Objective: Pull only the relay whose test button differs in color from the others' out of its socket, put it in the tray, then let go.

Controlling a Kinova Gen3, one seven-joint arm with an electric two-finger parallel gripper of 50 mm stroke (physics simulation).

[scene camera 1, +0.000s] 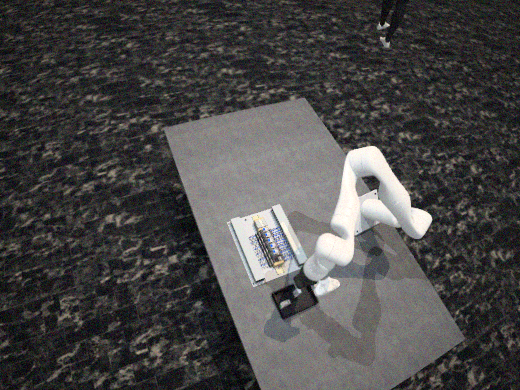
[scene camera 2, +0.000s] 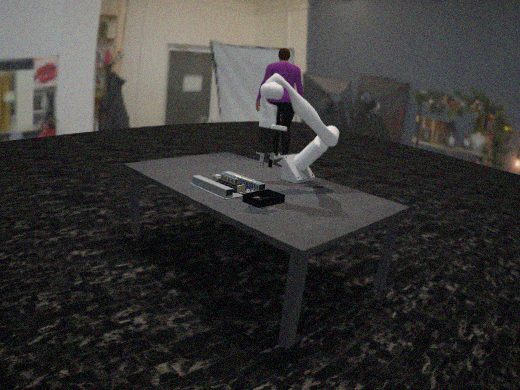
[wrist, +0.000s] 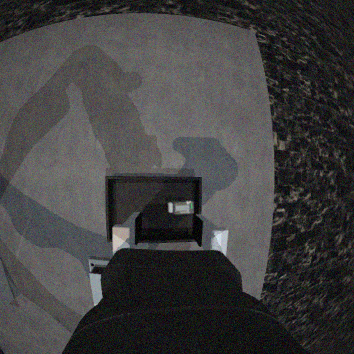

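Where they show: gripper, fingertip midpoint: (scene camera 1: 301, 292) (scene camera 2: 265, 167) (wrist: 167, 223); arm's base at its link origin: (scene camera 1: 368, 208) (scene camera 2: 299, 163).
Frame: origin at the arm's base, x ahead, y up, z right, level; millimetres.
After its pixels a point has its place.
A small pale relay (wrist: 181, 207) {y -61, x 556, z -204 mm} (scene camera 1: 285, 303) {y -61, x 557, z -205 mm} with a green spot at one end lies in the black tray (wrist: 135, 197) {y -88, x 476, z -223 mm} (scene camera 1: 302, 306) {y -88, x 491, z -244 mm} (scene camera 2: 270, 201) {y -73, x 522, z -258 mm}, near its right wall in the wrist view. My gripper (wrist: 167, 223) {y 72, x 519, z -210 mm} (scene camera 2: 266, 160) {y 72, x 519, z -210 mm} is open and empty, raised above the tray; the relay lies below the fingers, apart from them. The row of relays and sockets (scene camera 1: 270, 242) (scene camera 2: 242, 181) stands on the light panel (scene camera 1: 240, 241) {y -50, x 609, z 110 mm} beside the tray. The test button colors in the row are too small to tell. The relay in the tray is hidden in scene camera 2.
Raised grey ducts (scene camera 1: 289, 232) (scene camera 2: 212, 185) run along both sides of the panel. The grey table (scene camera 1: 240, 150) {y -92, x 379, z 601 mm} (scene camera 2: 320, 225) {y -92, x 543, z -554 mm} carries the panel, tray and arm base (scene camera 2: 298, 172) {y -39, x 54, z -39 mm}. A person in purple (scene camera 2: 284, 72) stands beyond the table.
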